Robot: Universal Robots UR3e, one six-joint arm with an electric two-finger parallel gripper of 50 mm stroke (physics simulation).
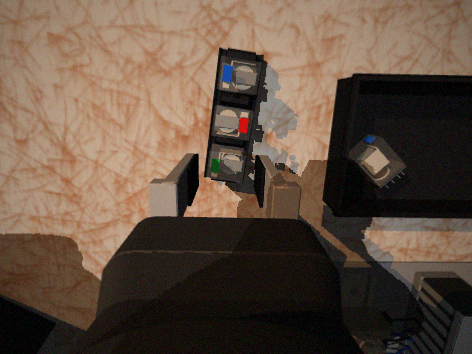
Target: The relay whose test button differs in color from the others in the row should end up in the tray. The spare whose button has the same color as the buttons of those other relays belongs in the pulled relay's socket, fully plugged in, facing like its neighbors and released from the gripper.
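Places are measured from the arm's base along level axes (x right, y ahead, z up), in millimetres.
Pixels of known places: gripper, fingertip midpoint: (226, 170).
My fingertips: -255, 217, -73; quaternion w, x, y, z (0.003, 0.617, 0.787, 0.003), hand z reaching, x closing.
Observation:
Ahead of a thing's pixels: the offset from my fingertips to its top centre, as dx, dy, dz. "spot": to the spot under its first point.
A black holder @(-28, -4, -49) (216, 99) bears three clear spare relays: one with a blue button @(-60, -8, -23) (244, 77) at the far end, one with a red button @(-28, -4, -23) (228, 122) in the middle, and one with a green button @(+4, +0, -23) (232, 163) at the near end. The red button is on the right side, the blue and green ones on the left. My gripper (226, 170) is open and empty; the green-button relay shows between and just beyond its fingertips, touching neither. A relay with a blue button @(-26, +129, -48) (375, 160) lies tipped on its side in the black tray @(-50, +165, -36) (341, 145), pins to the lower right.
At the lower right, part of a panel @(spot: +71, +208, -69) (402, 267) shows with a grey ribbed block @(spot: +74, +226, -30) (445, 300) and blue wires @(spot: +161, +247, -66) (400, 342). The row's buttons and its socket cannot be made out. A dark slab (22, 325) is at the lower left. The tray's right side is cut off.

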